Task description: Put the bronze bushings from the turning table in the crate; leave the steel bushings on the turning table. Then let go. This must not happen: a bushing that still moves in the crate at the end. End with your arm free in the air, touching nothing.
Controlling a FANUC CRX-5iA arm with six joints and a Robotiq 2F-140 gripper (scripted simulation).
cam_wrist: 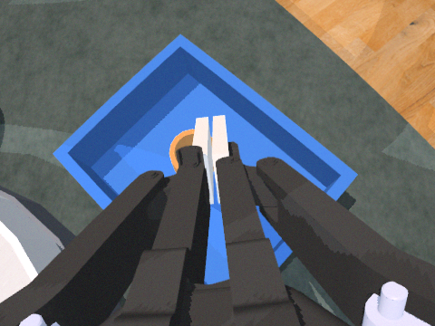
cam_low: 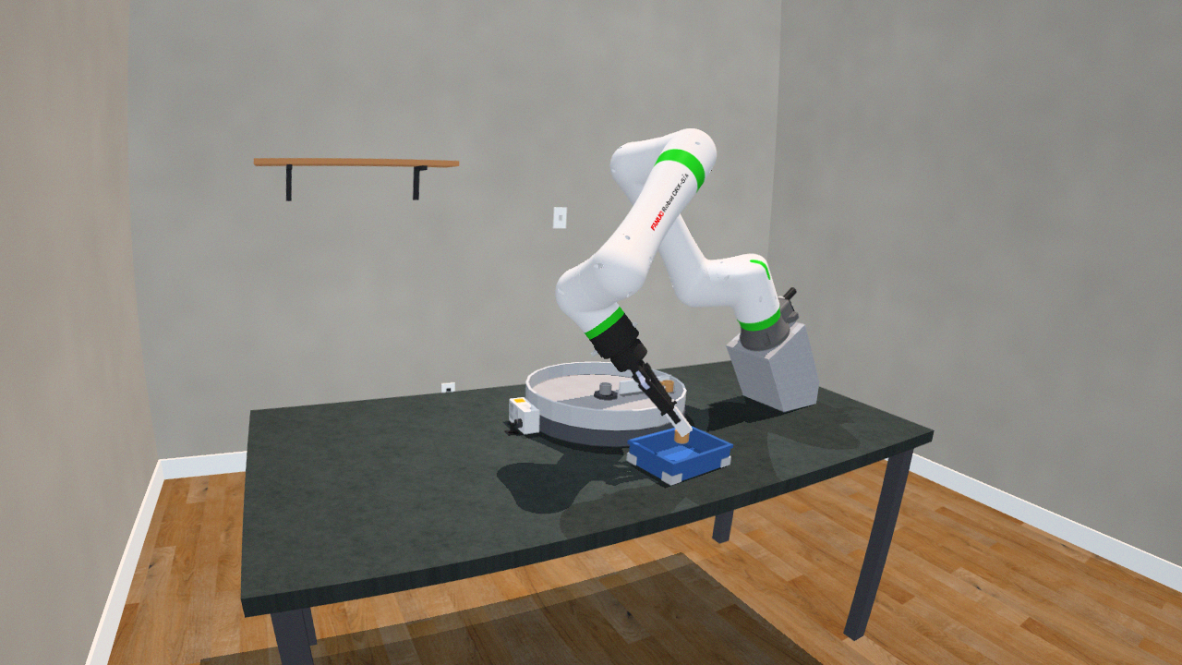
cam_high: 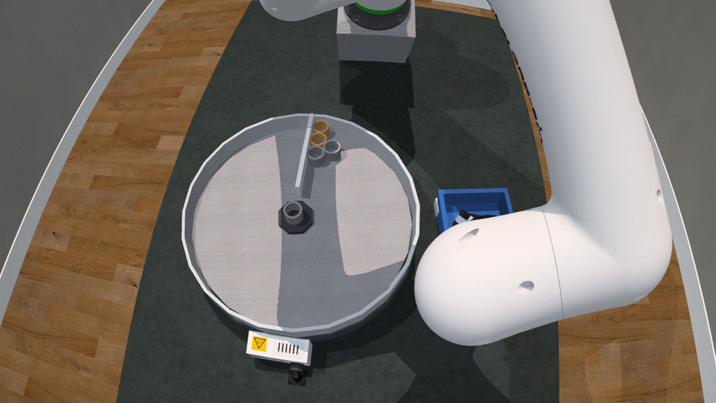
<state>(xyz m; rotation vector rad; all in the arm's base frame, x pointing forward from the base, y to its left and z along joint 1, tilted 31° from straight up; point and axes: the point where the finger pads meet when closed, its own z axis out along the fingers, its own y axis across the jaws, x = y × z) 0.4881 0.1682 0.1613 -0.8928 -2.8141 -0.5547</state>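
My hand is 8 cm above the blue crate and 2 cm past it. The rest, counted from my hand: turning table (34 cm to the right, 7 cm behind, 5 cm below).
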